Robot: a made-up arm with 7 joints. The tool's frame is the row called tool. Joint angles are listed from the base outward.
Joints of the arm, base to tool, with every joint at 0 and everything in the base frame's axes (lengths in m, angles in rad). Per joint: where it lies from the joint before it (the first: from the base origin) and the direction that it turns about. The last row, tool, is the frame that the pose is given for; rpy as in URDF.
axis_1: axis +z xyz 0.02 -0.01 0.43
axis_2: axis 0 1 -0.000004 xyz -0.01 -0.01 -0.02
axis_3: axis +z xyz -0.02 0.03 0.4
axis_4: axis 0 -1 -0.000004 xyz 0.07 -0.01 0.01
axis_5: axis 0 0.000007 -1 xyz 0.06 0 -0.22
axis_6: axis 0 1 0.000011 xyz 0.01 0 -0.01
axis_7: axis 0 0.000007 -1 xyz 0.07 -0.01 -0.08
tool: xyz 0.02 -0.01 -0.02 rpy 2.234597 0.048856 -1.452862
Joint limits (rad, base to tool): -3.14..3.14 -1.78..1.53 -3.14..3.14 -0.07..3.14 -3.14..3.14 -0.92..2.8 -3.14..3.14
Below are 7 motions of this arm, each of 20 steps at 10 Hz.
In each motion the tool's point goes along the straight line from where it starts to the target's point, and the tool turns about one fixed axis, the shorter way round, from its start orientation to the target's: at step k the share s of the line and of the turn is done. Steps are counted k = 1, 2, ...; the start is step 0. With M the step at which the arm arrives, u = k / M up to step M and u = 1 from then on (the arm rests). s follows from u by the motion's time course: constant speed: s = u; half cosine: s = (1 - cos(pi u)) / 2; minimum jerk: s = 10 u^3 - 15 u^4 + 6 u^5.
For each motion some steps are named. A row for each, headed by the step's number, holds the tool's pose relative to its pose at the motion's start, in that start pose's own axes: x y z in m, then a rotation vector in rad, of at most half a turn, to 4 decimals.
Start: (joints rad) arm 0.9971 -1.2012 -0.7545 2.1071 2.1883 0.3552 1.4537
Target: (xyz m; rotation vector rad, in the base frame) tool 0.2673 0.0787 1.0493 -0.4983 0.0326 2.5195
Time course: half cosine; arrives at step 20
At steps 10, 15, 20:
10: 0.0618 -0.1864 -0.3081 0.5691 0.3094 0.2100
15: 0.1055 -0.3182 -0.5260 0.9716 0.5281 0.3585
20: 0.1236 -0.3727 -0.6162 1.1382 0.6187 0.4200

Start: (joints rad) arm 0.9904 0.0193 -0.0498 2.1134 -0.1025 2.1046 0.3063
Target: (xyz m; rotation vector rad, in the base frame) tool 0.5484 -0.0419 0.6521 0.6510 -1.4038 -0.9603
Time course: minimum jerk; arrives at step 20
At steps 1, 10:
1: 0.0005 -0.0003 0.0001 -0.0011 -0.0007 0.0008
10: 0.1984 -0.1302 0.0459 -0.4812 -0.3221 0.3460

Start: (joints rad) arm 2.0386 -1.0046 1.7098 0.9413 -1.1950 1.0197 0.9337
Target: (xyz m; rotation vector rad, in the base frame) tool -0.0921 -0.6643 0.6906 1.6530 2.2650 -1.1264
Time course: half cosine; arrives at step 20
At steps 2, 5, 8, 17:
2: 0.0055 0.0030 -0.0049 0.0106 -0.0587 0.0002
5: 0.0330 0.0177 -0.0295 0.0633 -0.3514 0.0014
8: 0.0779 0.0418 -0.0696 0.1494 -0.8291 0.0032
17: 0.2131 0.1144 -0.1904 0.4088 -2.2691 0.0087

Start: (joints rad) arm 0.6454 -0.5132 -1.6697 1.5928 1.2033 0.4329 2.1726
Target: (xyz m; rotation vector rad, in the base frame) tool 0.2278 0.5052 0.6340 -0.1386 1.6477 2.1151
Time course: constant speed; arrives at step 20
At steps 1, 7, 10, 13, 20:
1: 0.0347 -0.0041 -0.0391 0.0320 0.1005 0.0285
7: 0.2426 -0.0288 -0.2735 0.2237 0.7037 0.1998
10: 0.3466 -0.0412 -0.3908 0.3195 1.0053 0.2854
13: 0.4506 -0.0536 -0.5080 0.4154 1.3069 0.3710
20: 0.6932 -0.0824 -0.7815 0.6390 2.0106 0.5707

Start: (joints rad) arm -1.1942 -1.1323 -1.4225 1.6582 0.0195 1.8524 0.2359
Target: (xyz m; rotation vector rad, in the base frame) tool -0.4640 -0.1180 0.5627 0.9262 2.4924 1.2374
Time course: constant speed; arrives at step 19
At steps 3, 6, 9, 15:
3: -0.0147 -0.0479 -0.0027 -0.0196 0.1653 0.1233
6: -0.0294 -0.0958 -0.0055 -0.0392 0.3307 0.2465
9: -0.0441 -0.1437 -0.0082 -0.0588 0.4960 0.3698
15: -0.0734 -0.2395 -0.0137 -0.0981 0.8267 0.6163

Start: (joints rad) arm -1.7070 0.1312 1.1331 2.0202 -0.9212 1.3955 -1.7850
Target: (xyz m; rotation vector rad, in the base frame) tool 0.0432 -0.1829 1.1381 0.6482 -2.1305 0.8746
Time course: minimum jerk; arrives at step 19
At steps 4, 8, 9, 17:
4: -0.0152 0.0172 0.0022 0.0140 -0.0591 0.1135
8: -0.0813 0.0920 0.0119 0.0746 -0.3157 0.6063
9: -0.1034 0.1171 0.0151 0.0949 -0.4015 0.7711
17: -0.2271 0.2571 0.0333 0.2085 -0.8819 1.6938

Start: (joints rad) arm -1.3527 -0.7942 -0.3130 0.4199 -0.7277 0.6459 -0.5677
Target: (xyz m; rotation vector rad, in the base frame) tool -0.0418 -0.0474 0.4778 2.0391 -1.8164 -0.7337
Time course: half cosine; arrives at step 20
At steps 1, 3, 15, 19, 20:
1: -0.0010 -0.0004 0.0007 0.0022 -0.0012 -0.0058
3: -0.0085 -0.0035 0.0065 0.0194 -0.0109 -0.0512
15: -0.1337 -0.0545 0.1022 0.3032 -0.1715 -0.8012
19: -0.1557 -0.0635 0.1189 0.3531 -0.1997 -0.9329
20: -0.1567 -0.0639 0.1197 0.3553 -0.2009 -0.9387

